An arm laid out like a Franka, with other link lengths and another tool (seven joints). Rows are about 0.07 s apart.
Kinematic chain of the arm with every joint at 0, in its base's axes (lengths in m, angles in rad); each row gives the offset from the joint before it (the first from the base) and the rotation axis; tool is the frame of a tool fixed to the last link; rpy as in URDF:
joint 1: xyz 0 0 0.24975 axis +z
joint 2: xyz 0 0 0 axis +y
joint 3: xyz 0 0 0.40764 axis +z
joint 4: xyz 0.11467 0 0 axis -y
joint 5: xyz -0.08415 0 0.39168 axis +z
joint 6: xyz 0 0 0 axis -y
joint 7: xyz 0.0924 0 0 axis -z
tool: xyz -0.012 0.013 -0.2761 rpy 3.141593 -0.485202 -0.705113
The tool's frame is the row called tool.
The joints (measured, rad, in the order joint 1, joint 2, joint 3, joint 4, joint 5, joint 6, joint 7), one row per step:
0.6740 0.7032 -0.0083 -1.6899 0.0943 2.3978 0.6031
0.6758 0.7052 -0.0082 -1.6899 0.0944 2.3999 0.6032
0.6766 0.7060 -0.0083 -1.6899 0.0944 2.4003 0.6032
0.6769 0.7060 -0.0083 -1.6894 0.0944 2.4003 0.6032
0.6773 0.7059 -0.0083 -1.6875 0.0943 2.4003 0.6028
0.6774 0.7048 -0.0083 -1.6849 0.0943 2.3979 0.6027
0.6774 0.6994 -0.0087 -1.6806 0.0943 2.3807 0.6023
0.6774 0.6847 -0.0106 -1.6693 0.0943 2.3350 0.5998
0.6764 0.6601 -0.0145 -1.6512 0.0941 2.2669 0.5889
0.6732 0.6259 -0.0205 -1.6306 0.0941 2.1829 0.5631
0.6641 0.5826 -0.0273 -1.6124 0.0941 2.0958 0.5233
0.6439 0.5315 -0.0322 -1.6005 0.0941 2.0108 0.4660
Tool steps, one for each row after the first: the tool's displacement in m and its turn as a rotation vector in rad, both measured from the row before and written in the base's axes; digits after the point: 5 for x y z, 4 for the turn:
-0.00089 0.00111 -0.00135 0.0000 -0.0001 0.0016
-0.00043 0.00034 -0.00058 -0.0003 0.0003 0.0007
0.00005 0.00033 0.00021 0.0003 -0.0004 0.0003
0.00057 0.00084 0.00088 0.0012 -0.0016 0.0009
0.00065 0.00070 0.00173 0.0010 -0.0009 0.0004
-0.00098 -0.00061 0.00443 -0.0039 0.0064 0.0011
-0.00236 -0.00225 0.01213 -0.0105 0.0164 0.0038
-0.00212 -0.00428 0.02104 -0.0132 0.0207 0.0112
-0.00227 -0.00797 0.02871 -0.0139 0.0236 0.0230
-0.00091 -0.01309 0.03485 -0.0094 0.0212 0.0304
0.00047 -0.02049 0.03836 -0.0029 0.0199 0.0380

